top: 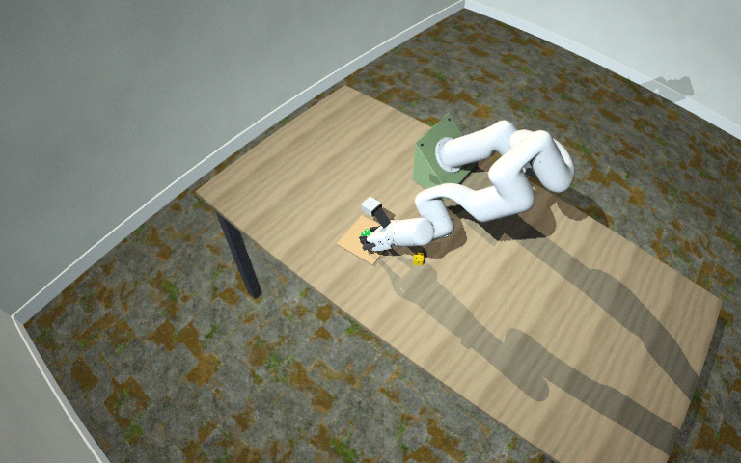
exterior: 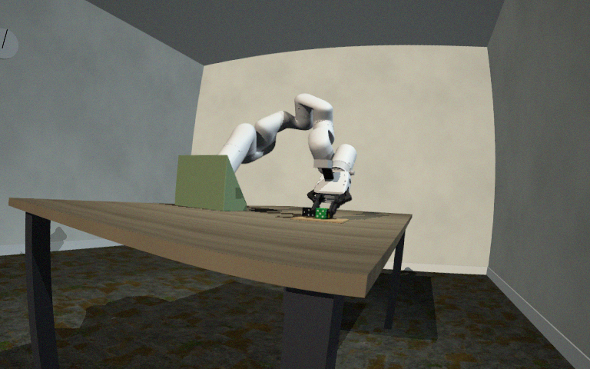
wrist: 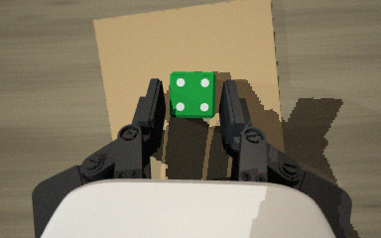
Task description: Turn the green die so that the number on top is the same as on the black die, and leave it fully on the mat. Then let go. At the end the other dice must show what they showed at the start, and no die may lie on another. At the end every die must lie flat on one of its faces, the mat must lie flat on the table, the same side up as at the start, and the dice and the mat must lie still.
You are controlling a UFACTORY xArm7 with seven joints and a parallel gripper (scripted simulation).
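My hand is 1 cm to the left of the green die and 1 cm above it. Round my hand: black die (9 cm behind, 8 cm to the left, 2 cm below); then yellow die (5 cm behind, 16 cm to the left, 2 cm below); then tan mat (1 cm to the right, 3 cm below).
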